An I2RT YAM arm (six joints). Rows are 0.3 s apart.
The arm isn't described. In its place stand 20 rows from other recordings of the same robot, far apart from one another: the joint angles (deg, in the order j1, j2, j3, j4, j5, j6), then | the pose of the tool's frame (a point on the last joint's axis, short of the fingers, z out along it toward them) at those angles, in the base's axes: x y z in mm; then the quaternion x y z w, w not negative.
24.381, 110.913, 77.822, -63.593, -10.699, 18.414 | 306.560 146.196 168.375 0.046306 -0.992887 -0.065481 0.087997
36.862, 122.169, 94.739, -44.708, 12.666, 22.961 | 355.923 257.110 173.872 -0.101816 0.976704 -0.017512 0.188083
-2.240, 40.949, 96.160, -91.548, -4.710, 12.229 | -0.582 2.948 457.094 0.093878 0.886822 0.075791 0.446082
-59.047, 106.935, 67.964, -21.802, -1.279, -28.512 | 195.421 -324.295 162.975 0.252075 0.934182 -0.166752 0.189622
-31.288, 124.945, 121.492, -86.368, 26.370, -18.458 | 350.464 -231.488 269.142 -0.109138 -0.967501 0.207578 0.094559
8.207, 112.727, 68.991, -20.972, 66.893, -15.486 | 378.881 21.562 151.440 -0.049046 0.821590 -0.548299 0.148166
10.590, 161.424, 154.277, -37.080, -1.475, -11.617 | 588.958 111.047 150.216 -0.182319 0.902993 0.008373 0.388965
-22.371, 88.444, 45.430, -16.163, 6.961, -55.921 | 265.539 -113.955 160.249 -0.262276 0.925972 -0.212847 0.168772
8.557, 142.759, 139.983, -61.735, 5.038, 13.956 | 519.515 75.009 222.522 0.055578 0.972883 0.000977 0.224519
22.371, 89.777, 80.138, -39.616, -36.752, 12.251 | 303.970 148.143 317.955 -0.187784 0.876500 0.380450 0.227468
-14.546, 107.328, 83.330, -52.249, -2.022, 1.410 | 361.268 -92.442 214.255 0.135681 0.983338 0.003710 0.120929
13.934, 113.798, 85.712, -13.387, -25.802, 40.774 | 433.400 123.494 222.410 0.117002 0.885681 0.364838 0.262246
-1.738, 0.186, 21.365, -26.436, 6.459, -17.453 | 71.533 -6.177 248.799 -0.063229 0.735882 -0.153199 0.656513
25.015, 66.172, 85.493, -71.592, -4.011, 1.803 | 172.673 83.322 406.065 -0.201341 0.924094 0.107148 0.306645
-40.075, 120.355, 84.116, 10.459, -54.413, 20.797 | 379.645 -281.573 203.677 0.172080 0.772616 0.302638 0.530907
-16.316, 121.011, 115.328, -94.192, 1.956, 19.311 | 371.033 -109.876 267.256 -0.303341 -0.948836 0.019248 0.085583
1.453, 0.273, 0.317, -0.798, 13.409, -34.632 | 109.749 -5.474 173.518 -0.140959 0.697518 -0.278820 0.644871
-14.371, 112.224, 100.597, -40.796, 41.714, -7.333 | 413.813 -130.480 287.573 0.168756 0.875971 -0.387702 0.232128
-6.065, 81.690, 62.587, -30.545, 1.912, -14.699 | 302.112 -33.294 267.737 -0.064907 0.936277 -0.077551 0.336389
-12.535, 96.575, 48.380, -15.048, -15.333, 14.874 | 301.767 -57.450 136.401 0.198436 0.944030 0.134440 0.226618
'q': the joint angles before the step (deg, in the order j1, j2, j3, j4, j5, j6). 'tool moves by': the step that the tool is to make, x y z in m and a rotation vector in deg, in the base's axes. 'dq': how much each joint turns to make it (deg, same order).
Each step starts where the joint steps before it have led.
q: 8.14 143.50 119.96 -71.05 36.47 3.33
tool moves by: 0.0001 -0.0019 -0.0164 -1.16 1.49 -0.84
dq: -0.18 2.08 -0.07 -0.05 0.87 0.94
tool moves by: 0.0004 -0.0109 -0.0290 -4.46 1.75 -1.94
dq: -1.08 3.82 -0.08 0.38 4.02 1.90
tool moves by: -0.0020 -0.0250 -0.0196 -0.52 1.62 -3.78
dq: -3.00 2.10 -0.78 0.47 0.20 1.12
